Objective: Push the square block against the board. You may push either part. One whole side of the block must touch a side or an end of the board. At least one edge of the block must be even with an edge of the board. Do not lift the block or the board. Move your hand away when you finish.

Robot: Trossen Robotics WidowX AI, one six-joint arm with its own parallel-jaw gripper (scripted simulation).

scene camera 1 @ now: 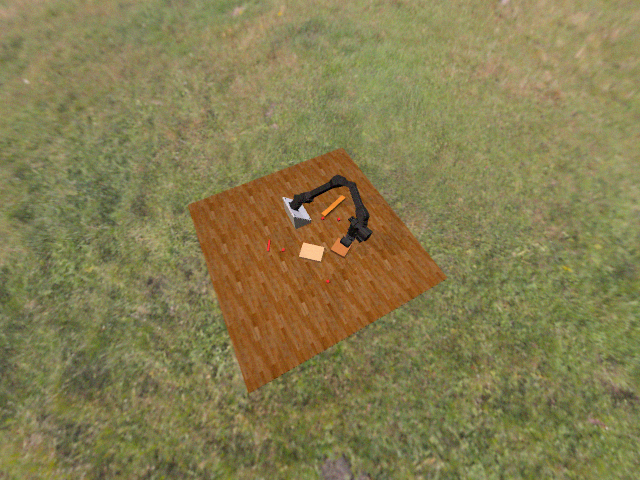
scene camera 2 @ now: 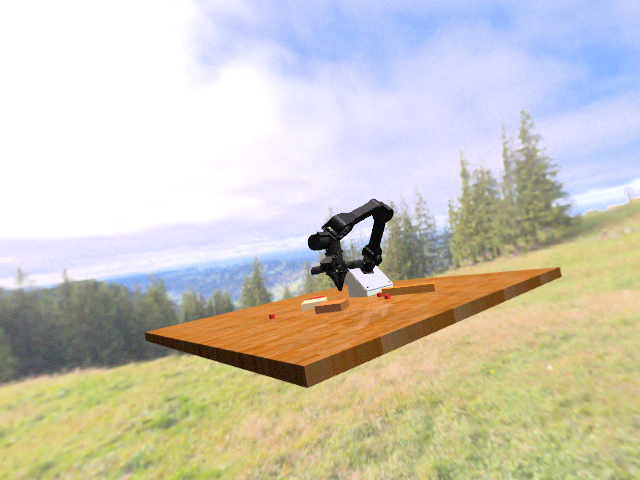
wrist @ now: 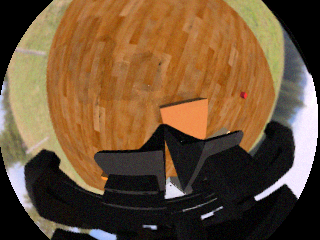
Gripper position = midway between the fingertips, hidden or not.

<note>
My gripper (scene camera 2: 340,291) is shut, holding nothing. I also see an orange-brown square block (wrist: 190,116).
My gripper shows as well in the wrist view (wrist: 162,127).
</note>
